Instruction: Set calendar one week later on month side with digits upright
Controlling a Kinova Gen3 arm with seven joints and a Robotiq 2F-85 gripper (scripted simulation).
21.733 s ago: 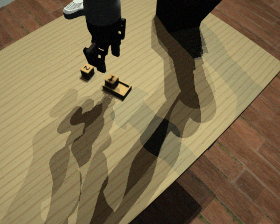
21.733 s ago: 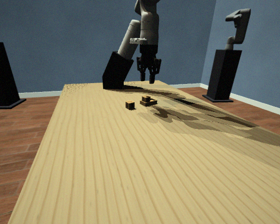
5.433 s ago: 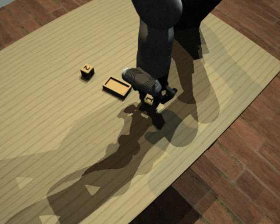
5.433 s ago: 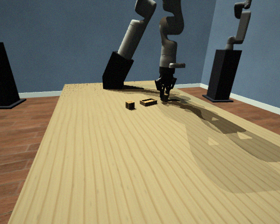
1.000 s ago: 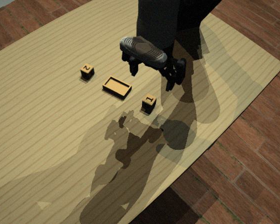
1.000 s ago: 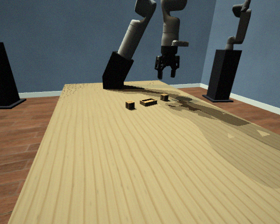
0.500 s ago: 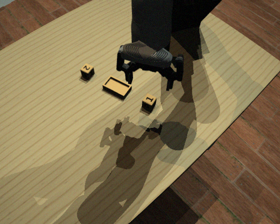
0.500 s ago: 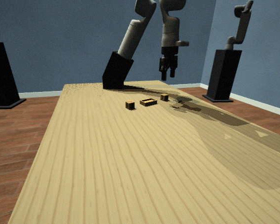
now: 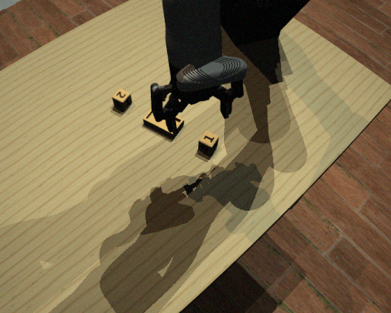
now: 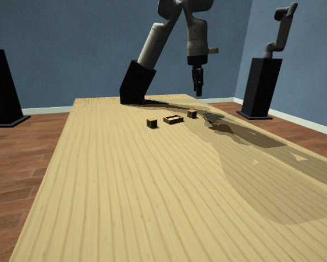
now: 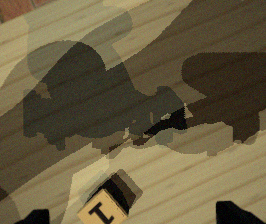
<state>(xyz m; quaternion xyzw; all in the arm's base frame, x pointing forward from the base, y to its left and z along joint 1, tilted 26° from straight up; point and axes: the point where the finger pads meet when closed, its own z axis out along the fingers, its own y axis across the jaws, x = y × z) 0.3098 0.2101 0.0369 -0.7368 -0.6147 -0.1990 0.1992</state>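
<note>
The cube lies 190 mm to the right of my hand, 100 mm below it and 80 mm ahead of it. From my hand the other things lie so: wooden tray 110 mm below, 100 mm to the right, 20 mm ahead.
</note>
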